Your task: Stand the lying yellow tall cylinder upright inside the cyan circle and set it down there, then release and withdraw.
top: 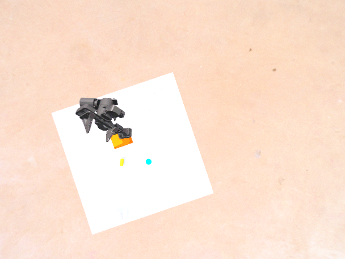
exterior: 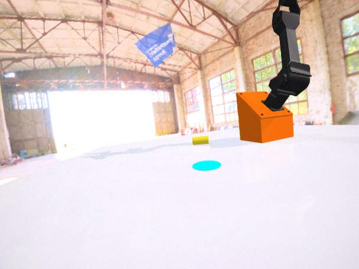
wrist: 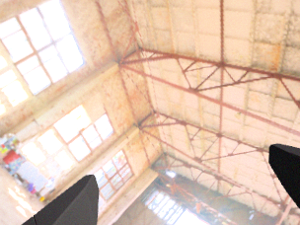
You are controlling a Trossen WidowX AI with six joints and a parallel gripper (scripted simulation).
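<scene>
Right now the yellow cylinder is 200 mm ahead of my gripper tip, 310 mm to the right of it and 780 mm below it. The rest, counted from my gripper tip: cyan circle 290 mm ahead, 60 mm to the right, 800 mm below.
</scene>
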